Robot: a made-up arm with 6 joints.
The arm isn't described. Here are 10 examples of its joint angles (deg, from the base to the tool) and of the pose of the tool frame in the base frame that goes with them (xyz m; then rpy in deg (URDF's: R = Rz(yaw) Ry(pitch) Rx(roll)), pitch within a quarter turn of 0, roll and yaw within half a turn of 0).
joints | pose
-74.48 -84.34 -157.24 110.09 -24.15 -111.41 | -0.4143 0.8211 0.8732 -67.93 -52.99 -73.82
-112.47 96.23 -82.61 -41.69 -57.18 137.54 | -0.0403 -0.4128 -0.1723 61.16 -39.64 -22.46
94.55 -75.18 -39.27 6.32 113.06 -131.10 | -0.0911 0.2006 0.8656 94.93 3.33 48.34
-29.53 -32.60 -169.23 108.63 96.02 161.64 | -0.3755 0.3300 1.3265 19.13 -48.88 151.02
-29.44 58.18 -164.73 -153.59 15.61 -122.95 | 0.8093 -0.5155 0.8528 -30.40 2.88 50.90
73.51 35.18 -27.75 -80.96 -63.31 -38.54 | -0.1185 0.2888 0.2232 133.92 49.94 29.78
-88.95 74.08 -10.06 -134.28 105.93 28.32 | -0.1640 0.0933 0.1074 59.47 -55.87 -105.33
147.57 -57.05 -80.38 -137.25 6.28 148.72 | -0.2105 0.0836 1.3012 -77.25 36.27 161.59
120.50 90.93 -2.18 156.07 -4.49 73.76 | 0.2258 -0.2919 0.4142 -3.73 40.14 29.91
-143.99 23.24 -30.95 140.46 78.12 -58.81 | -0.4029 -0.3423 0.1737 6.57 -26.11 -18.12
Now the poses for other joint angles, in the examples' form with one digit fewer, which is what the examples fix.
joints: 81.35 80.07 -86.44 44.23 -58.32 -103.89
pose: 0.174 0.596 -0.007 152.7 -7.9 -46.4
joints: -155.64 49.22 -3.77 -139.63 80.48 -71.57
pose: -0.022 0.115 0.105 42.3 14.3 -110.3
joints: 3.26 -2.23 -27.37 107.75 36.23 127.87
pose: 0.501 0.016 0.309 142.2 1.1 -42.2
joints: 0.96 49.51 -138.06 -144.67 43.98 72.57
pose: 0.975 -0.045 0.759 -143.8 21.7 -102.6
